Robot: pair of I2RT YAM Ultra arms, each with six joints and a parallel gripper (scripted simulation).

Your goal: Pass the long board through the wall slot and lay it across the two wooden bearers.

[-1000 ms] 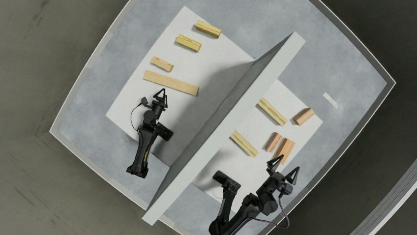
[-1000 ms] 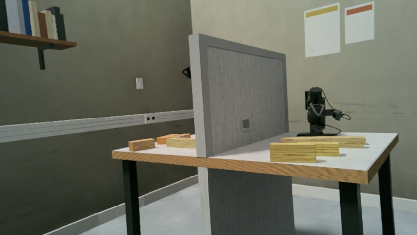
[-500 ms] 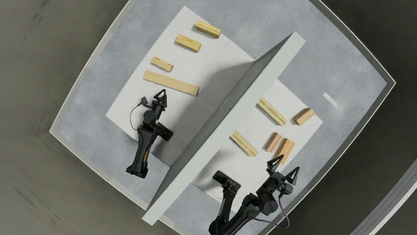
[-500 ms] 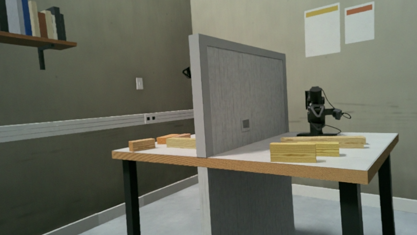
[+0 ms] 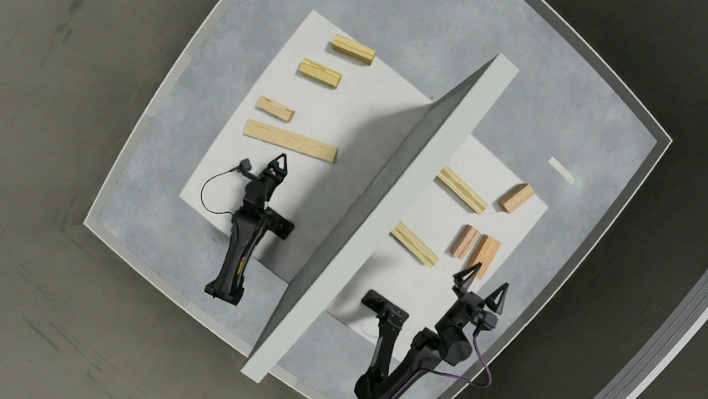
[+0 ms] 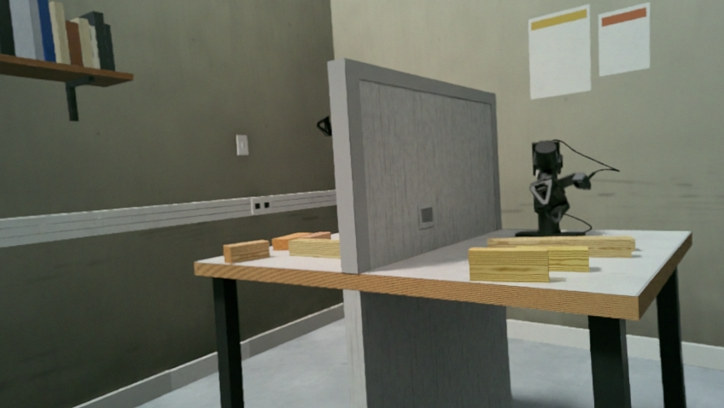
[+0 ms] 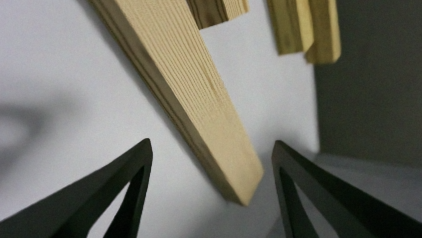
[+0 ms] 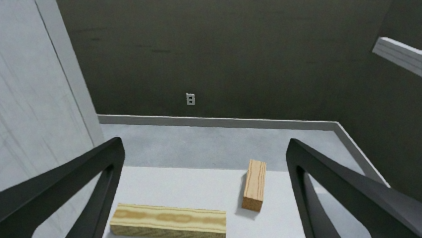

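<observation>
My left hand is 70 mm short of the long board, 30 mm to the right of it and 80 mm above it. Also, from my left hand: offcut (440 mm ahead, 760 mm to the right, 70 mm below); then wooden bearer (330 mm ahead, 560 mm to the right, 70 mm below).
</observation>
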